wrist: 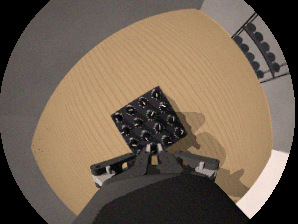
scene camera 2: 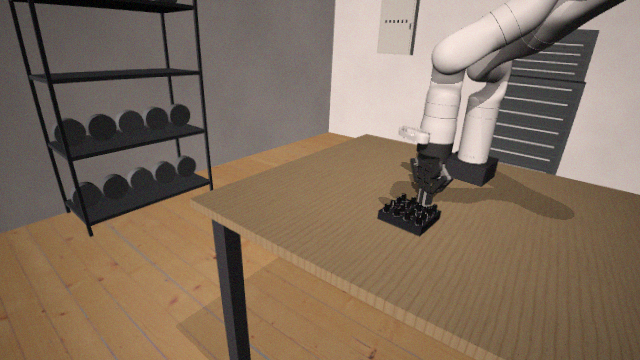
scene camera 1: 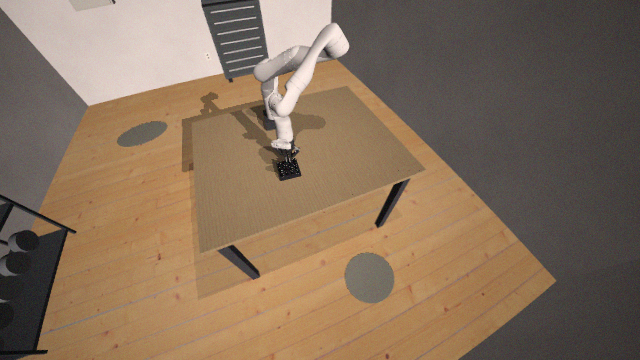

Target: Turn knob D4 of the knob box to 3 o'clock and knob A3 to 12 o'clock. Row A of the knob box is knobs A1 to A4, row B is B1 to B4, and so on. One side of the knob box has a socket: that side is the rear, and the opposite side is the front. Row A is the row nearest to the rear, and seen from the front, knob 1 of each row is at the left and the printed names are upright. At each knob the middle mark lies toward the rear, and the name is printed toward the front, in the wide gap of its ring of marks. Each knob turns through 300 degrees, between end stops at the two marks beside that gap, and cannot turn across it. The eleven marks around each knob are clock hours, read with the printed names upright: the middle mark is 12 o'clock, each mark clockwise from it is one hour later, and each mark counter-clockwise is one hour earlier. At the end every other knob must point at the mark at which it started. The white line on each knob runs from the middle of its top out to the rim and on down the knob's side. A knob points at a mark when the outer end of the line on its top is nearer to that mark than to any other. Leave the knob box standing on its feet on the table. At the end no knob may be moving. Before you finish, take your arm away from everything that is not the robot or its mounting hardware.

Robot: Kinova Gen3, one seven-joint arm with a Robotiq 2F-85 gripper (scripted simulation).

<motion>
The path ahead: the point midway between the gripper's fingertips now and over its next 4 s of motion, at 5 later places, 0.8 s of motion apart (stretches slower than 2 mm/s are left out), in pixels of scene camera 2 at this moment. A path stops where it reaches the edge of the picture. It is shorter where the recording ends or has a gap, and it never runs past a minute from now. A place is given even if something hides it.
My gripper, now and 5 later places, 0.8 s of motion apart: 423, 204; 424, 190; 425, 189; 424, 188; 424, 185; 425, 183
</motion>
